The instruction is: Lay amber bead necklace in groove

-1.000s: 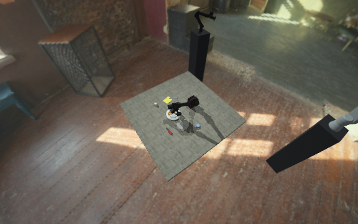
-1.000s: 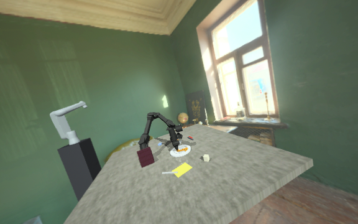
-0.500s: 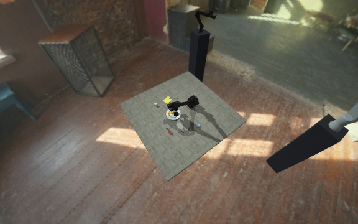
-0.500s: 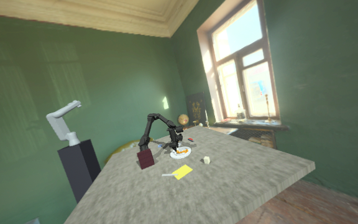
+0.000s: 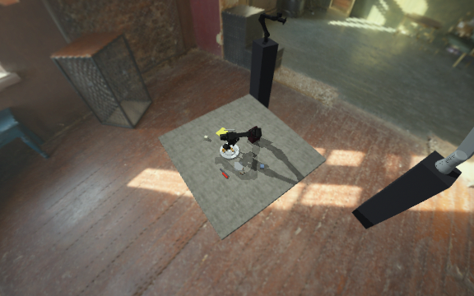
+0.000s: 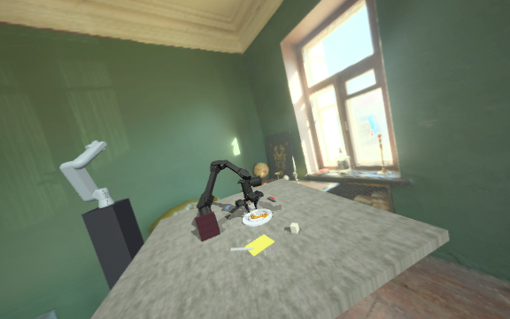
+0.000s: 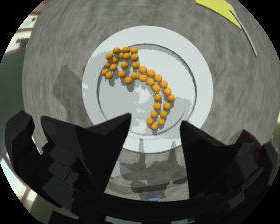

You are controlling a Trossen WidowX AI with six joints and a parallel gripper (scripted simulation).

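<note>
The board lies 20 mm ahead of my gripper tip, 10 mm to the right of it and 50 mm below it. The rest, counted from my gripper tip: red tool 190 mm ahead, 210 mm to the left, 50 mm below; then grey square 30 mm ahead, 200 mm to the left, 50 mm below; then yellow card 30 mm behind, 270 mm to the right, 50 mm below.
</note>
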